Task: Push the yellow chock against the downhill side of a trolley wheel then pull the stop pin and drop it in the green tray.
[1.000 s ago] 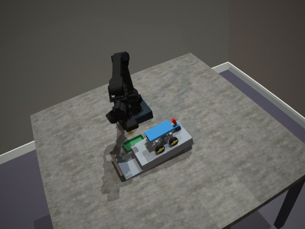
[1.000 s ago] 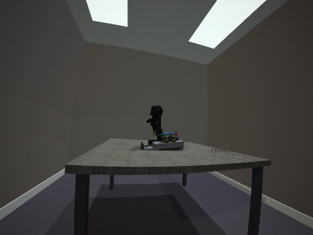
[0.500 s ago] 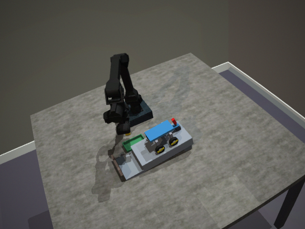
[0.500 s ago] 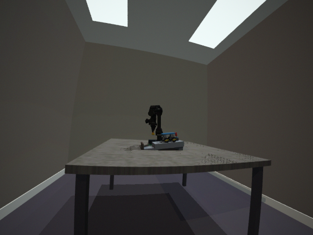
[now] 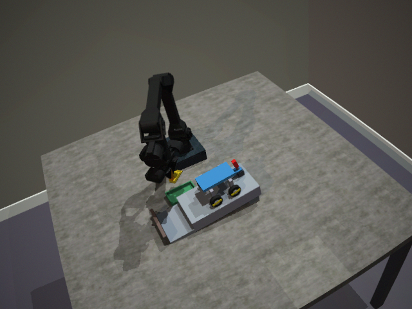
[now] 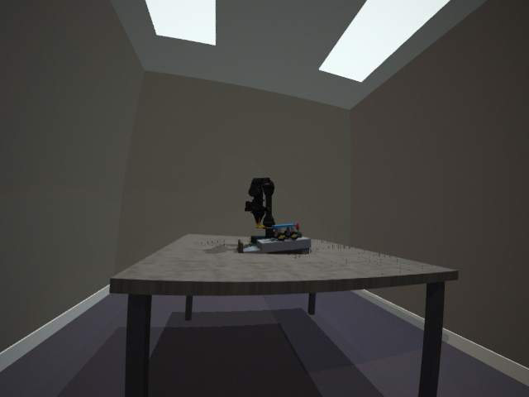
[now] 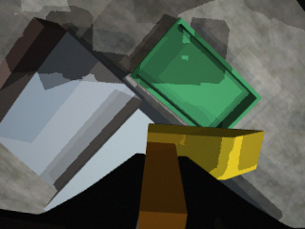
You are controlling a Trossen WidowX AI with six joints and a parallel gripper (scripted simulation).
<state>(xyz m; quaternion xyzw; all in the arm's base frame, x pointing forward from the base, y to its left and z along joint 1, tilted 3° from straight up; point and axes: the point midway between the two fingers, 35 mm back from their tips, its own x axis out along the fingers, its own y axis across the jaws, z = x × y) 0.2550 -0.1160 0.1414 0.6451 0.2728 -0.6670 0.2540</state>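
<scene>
My gripper tip is 10 mm past the yellow chock, 20 mm to the right of it and 10 mm above it. Also, from my gripper tip: green tray: 40 mm behind, 30 mm to the left, 160 mm below; then blue-decked trolley: 80 mm ahead, 150 mm to the left, 40 mm below; then brown end stop: 100 mm ahead, 100 mm to the right, 120 mm below.
</scene>
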